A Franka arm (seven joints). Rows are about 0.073 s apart.
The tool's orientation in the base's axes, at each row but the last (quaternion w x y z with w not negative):
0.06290 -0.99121 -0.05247 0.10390
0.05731 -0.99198 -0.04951 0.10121
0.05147 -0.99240 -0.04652 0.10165
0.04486 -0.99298 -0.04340 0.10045
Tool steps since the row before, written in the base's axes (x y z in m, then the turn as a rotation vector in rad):
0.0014 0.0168 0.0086 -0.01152 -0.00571 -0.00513
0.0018 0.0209 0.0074 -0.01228 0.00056 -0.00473
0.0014 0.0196 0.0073 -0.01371 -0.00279 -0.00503
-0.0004 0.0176 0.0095 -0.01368 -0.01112 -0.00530
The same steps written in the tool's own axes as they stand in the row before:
0.0016 -0.0176 -0.0067 -0.01085 0.00528 0.00678
0.0026 -0.0214 -0.0054 -0.01098 -0.00103 0.00720
0.0019 -0.0201 -0.0056 -0.01266 0.00220 0.00747
-0.0006 -0.0184 -0.0078 -0.01337 0.01050 0.00706

